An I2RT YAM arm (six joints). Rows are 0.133 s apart.
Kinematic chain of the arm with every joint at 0, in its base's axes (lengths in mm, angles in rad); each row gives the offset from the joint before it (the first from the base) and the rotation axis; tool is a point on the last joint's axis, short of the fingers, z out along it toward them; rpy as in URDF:
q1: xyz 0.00 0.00 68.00 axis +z
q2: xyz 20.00 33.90 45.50 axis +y
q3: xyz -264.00 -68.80 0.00 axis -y
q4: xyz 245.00 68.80 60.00 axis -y
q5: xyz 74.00 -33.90 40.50 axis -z
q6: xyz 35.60 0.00 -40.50 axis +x
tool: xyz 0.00 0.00 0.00 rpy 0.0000 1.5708 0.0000
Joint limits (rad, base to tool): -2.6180..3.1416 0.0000..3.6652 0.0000..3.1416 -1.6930..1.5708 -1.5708..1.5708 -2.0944..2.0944
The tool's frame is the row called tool.
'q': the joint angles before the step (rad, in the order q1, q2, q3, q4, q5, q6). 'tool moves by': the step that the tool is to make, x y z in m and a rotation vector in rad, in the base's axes. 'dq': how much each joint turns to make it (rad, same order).
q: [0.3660, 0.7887, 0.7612, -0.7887, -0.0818, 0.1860]
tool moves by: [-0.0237, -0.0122, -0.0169, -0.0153, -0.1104, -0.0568]
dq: [-0.0013, -0.1830, -0.1321, 0.0468, 0.0772, -0.0001]
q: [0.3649, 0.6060, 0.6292, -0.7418, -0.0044, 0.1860]
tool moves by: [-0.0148, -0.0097, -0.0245, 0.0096, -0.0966, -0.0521]
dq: [-0.0213, -0.1674, -0.1440, 0.0705, 0.0394, 0.0000]
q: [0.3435, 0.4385, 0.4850, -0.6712, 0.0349, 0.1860]
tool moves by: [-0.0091, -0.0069, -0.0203, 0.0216, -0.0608, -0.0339]
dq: [-0.0343, -0.1328, -0.1059, 0.0376, -0.0009, 0.0006]
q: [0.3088, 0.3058, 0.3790, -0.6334, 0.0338, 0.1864]
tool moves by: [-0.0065, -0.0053, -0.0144, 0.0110, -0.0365, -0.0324]
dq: [-0.0332, -0.1041, -0.0680, 0.0020, -0.0007, -0.0004]
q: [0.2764, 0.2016, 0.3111, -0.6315, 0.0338, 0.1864]
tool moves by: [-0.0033, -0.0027, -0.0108, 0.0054, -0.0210, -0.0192]
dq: [-0.0188, -0.0696, -0.0474, -0.0006, 0.0005, -0.0001]
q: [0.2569, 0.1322, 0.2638, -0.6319, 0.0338, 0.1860]
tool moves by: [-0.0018, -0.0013, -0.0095, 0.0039, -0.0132, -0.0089]
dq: [-0.0094, -0.0535, -0.0398, 0.0000, -0.0007, 0.0002]
